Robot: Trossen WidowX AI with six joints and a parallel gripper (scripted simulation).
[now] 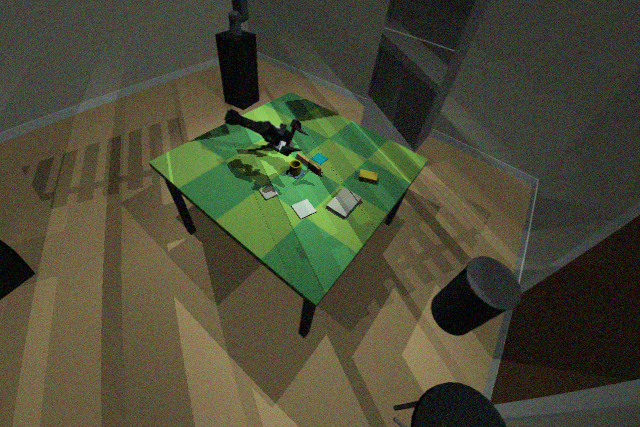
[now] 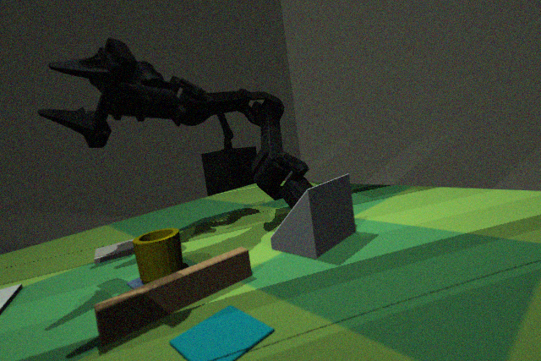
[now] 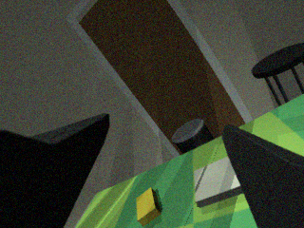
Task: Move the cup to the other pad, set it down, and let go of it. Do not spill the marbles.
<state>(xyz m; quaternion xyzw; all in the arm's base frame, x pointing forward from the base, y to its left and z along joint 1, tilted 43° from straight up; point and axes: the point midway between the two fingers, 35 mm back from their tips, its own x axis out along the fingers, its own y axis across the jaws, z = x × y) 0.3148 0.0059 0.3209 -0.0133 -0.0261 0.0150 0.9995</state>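
My gripper tip is 9 cm past the yellow cup, 7 cm to the right of it and 28 cm above it. From my gripper tip the other things lie so: wooden bar (6 cm behind, 18 cm to the left, 31 cm below); cyan pad (3 cm behind, 28 cm to the left, 32 cm below); blue-grey pad (9 cm behind, 8 cm to the left, 32 cm below).
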